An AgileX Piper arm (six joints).
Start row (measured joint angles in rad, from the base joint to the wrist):
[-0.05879 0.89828 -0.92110 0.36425 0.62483 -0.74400]
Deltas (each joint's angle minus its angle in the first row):
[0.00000 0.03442 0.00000 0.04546 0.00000 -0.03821]
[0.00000 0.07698 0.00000 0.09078 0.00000 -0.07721]
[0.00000 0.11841 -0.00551 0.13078 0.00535 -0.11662]
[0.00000 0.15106 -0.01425 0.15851 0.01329 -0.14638]
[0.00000 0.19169 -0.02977 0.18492 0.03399 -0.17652]
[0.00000 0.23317 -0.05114 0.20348 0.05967 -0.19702]
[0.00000 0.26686 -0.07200 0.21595 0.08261 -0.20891]
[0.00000 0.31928 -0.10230 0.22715 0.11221 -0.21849]
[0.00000 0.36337 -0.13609 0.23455 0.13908 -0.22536]
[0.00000 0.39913 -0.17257 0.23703 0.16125 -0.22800]
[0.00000 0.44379 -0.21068 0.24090 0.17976 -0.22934]
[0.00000 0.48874 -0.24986 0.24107 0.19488 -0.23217]
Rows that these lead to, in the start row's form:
[-0.05879 0.93270 -0.92110 0.40971 0.62483 -0.78221]
[-0.05879 0.97526 -0.92110 0.45503 0.62483 -0.82121]
[-0.05879 1.01669 -0.92661 0.49503 0.63018 -0.86062]
[-0.05879 1.04934 -0.93535 0.52276 0.63812 -0.89038]
[-0.05879 1.08997 -0.95087 0.54917 0.65882 -0.92052]
[-0.05879 1.13145 -0.97224 0.56773 0.68450 -0.94102]
[-0.05879 1.16514 -0.99310 0.58020 0.70744 -0.95291]
[-0.05879 1.21756 -1.02340 0.59140 0.73704 -0.96249]
[-0.05879 1.26165 -1.05719 0.59880 0.76391 -0.96936]
[-0.05879 1.29741 -1.09367 0.60128 0.78608 -0.97200]
[-0.05879 1.34207 -1.13178 0.60515 0.80459 -0.97334]
[-0.05879 1.38702 -1.17096 0.60532 0.81971 -0.97617]

